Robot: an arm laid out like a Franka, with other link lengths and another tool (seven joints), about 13 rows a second.
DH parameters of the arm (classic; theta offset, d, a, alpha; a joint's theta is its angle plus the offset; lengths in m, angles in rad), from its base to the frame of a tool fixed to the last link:
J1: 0 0.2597 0 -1.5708
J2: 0 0 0 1.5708
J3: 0 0.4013 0.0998 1.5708
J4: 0 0 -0.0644 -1.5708
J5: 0 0.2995 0 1.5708
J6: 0 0 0.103 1.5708
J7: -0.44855 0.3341 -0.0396 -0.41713
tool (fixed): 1.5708 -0.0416 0 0
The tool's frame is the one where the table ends.
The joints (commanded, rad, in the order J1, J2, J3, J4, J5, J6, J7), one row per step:
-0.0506, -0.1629, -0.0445, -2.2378, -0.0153, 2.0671, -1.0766
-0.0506, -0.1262, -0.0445, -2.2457, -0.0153, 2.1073, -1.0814
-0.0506, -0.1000, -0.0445, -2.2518, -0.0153, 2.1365, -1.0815
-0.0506, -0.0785, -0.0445, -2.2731, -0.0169, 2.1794, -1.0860
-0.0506, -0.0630, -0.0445, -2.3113, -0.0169, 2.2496, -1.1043
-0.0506, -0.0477, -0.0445, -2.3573, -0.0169, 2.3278, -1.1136
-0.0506, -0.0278, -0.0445, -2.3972, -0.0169, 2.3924, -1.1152
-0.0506, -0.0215, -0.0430, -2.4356, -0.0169, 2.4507, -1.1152
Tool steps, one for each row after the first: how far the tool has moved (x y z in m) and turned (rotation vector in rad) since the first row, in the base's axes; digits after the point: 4 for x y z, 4 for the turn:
0.0097, -0.0008, -0.0148, -0.0008, 0.0045, 0.0051
0.0161, -0.0013, -0.0257, -0.0015, 0.0077, 0.0055
0.0201, -0.0020, -0.0391, -0.0033, 0.0077, 0.0114
0.0251, -0.0024, -0.0537, -0.0048, -0.0085, 0.0305
0.0277, -0.0025, -0.0699, -0.0066, -0.0253, 0.0407
0.0276, -0.0023, -0.0867, -0.0072, -0.0300, 0.0430
0.0265, -0.0012, -0.0972, -0.0084, -0.0436, 0.0451

